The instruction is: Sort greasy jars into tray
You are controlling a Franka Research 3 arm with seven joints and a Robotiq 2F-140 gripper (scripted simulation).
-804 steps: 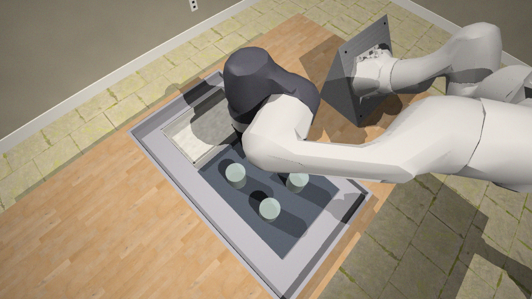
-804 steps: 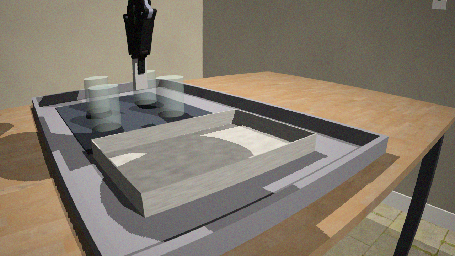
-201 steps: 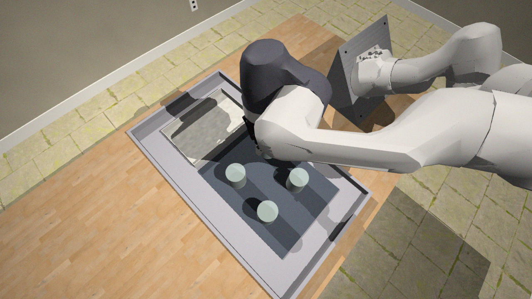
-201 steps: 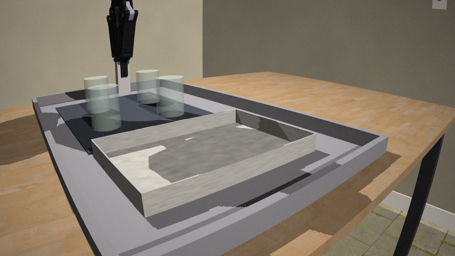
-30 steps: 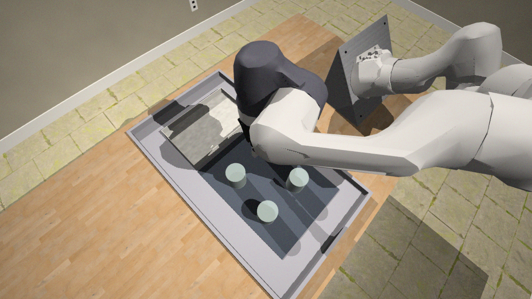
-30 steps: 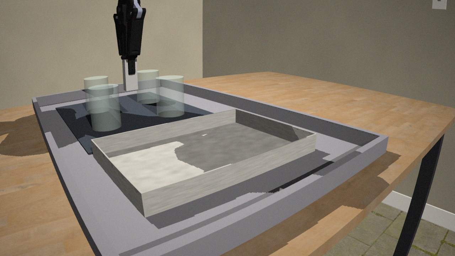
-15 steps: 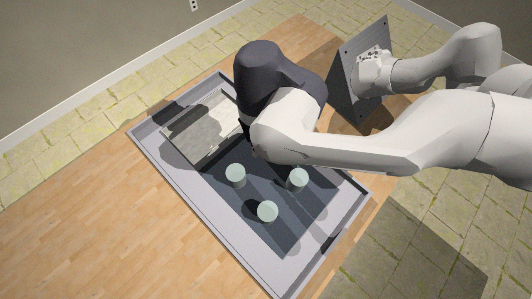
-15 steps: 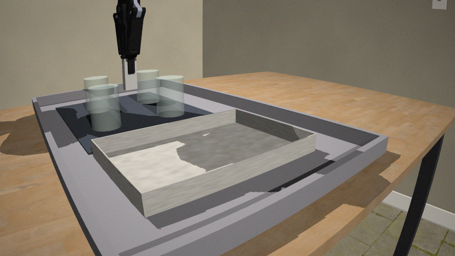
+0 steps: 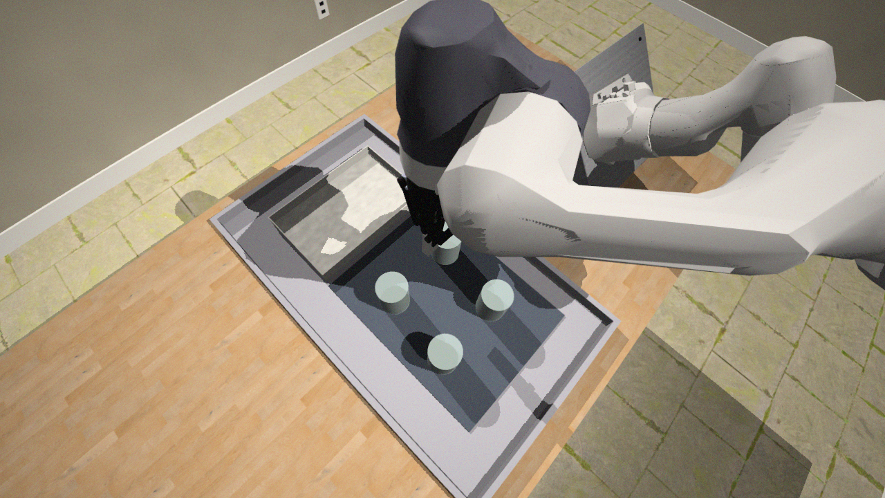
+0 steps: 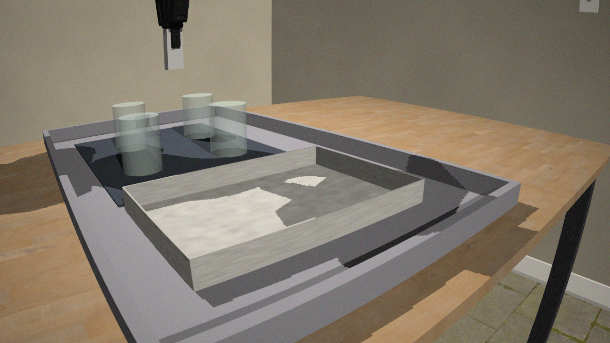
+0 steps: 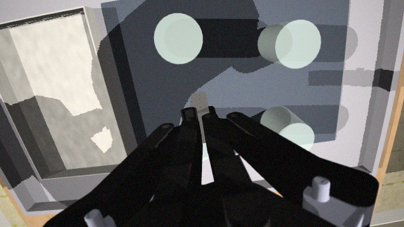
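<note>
Right now my hand is 1 cm short of the dark drying mat, 6 cm to the right of it and 18 cm above it. Also, from my hand: tray (1 cm ahead, 26 cm to the right, 18 cm below); then steel table top (3 cm ahead, 5 cm to the right, 18 cm below).
</note>
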